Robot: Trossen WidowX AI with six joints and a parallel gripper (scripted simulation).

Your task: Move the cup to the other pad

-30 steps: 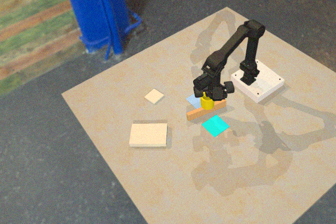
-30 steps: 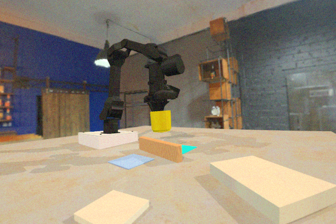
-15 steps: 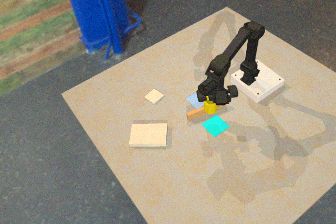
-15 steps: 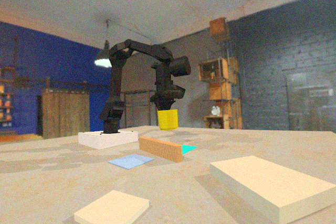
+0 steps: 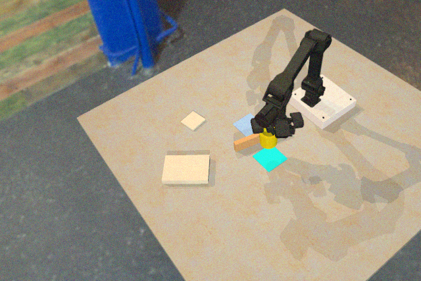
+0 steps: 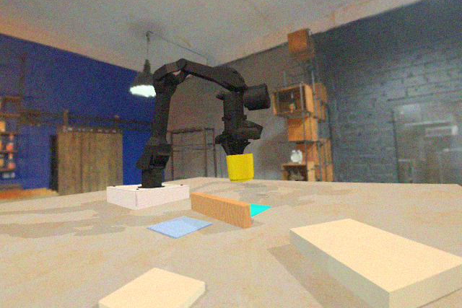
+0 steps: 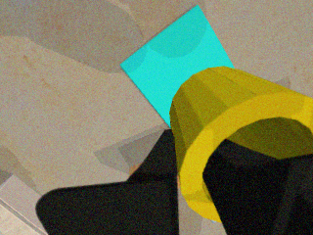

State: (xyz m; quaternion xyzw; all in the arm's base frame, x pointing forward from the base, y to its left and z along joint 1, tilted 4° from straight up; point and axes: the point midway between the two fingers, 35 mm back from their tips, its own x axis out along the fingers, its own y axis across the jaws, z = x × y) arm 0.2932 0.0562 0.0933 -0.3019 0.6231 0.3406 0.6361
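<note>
Now: the cyan pad 30 mm ahead of my gripper tip and 120 mm below it. The rest, counted from my gripper tip: light blue pad 40 mm behind, 190 mm to the right, 120 mm below; then yellow cup 20 mm ahead, 20 mm to the right; then large beige slab 300 mm ahead, 190 mm to the right, 100 mm below.
</note>
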